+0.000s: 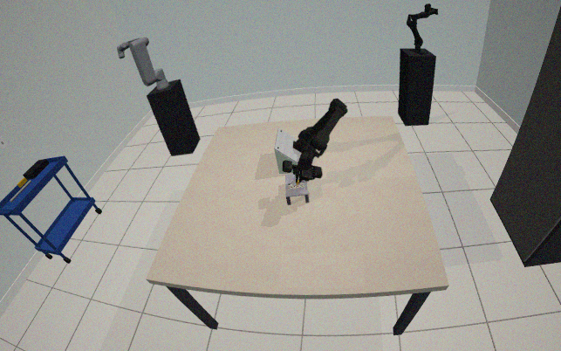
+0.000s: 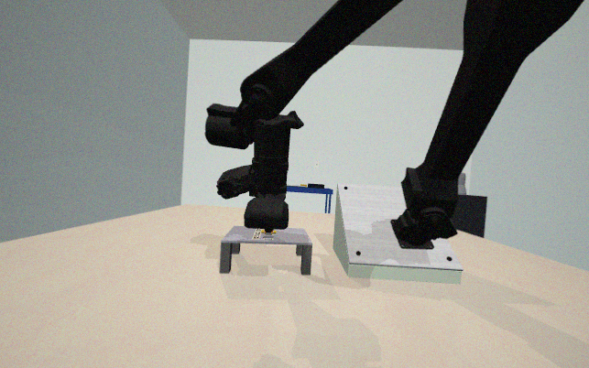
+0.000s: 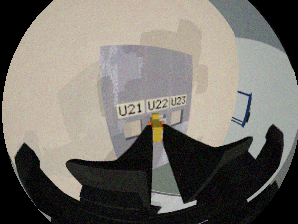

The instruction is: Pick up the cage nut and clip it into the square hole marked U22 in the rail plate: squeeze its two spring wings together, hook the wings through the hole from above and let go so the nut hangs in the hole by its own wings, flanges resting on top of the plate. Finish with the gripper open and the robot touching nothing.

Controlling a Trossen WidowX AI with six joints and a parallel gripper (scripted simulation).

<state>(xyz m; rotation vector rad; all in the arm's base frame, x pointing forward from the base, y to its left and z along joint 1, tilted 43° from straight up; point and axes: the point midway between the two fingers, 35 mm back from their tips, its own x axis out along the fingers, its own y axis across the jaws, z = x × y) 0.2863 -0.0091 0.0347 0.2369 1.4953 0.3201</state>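
Right now my gripper tip is 10 mm above the cage nut.
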